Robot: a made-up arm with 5 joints. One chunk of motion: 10 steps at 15 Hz.
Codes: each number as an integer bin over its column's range. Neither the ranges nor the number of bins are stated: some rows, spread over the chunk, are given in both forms.
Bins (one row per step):
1: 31 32 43 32 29 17
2: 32 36 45 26 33 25
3: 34 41 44 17 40 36
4: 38 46 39 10 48 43
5: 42 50 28 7 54 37
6: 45 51 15 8 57 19
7: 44 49 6 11 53 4
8: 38 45 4 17 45 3
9: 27 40 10 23 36 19
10: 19 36 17 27 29 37
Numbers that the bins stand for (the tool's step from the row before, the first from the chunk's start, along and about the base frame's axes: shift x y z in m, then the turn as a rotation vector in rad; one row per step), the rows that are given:
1: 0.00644 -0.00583 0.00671 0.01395 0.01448 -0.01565
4: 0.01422 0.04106 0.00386 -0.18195 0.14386 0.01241
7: 0.02089 0.05111 -0.01971 -0.17305 0.17790 -0.02968
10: -0.00689 0.00757 -0.01186 -0.03057 0.01448 0.00594
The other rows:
2: 0.00756 0.00757 0.00814 -0.03948 0.04171 -0.00702
3: 0.00978 0.02432 0.00743 -0.11962 0.08938 0.00486
5: 0.01867 0.05446 -0.00400 -0.20867 0.18471 0.00594
6: 0.02200 0.05781 -0.01329 -0.19976 0.20514 -0.01349
8: 0.01422 0.03771 -0.02114 -0.11962 0.12343 -0.03076
9: 0.00200 0.02097 -0.01686 -0.06619 0.06214 -0.01349

